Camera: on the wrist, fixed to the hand. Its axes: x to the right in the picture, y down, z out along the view.
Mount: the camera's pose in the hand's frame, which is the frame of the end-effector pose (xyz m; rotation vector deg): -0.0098 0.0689 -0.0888 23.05 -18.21 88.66
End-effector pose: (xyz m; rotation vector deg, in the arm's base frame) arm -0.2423 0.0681 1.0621 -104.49 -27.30 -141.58
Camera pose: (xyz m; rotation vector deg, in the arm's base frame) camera -0.3074 -0.0224 1.0448 -80.63 20.22 -55.16
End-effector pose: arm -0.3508 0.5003 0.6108 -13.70 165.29 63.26
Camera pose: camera -0.3508 0.4929 0.7234 -110.13 -128.58 -17.61
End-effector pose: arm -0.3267 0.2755 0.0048 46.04 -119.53 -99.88
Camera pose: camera -0.2842 0.2176 0.0918 -54.23 -120.94 -32.38
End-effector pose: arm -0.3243 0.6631 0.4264 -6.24 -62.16 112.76
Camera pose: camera -0.3230 0.6965 0.3186 21.42 28.49 -140.22
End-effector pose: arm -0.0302 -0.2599 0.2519 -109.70 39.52 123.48
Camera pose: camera 0.0210 -0.3586 0.2710 24.82 -110.14 -92.81
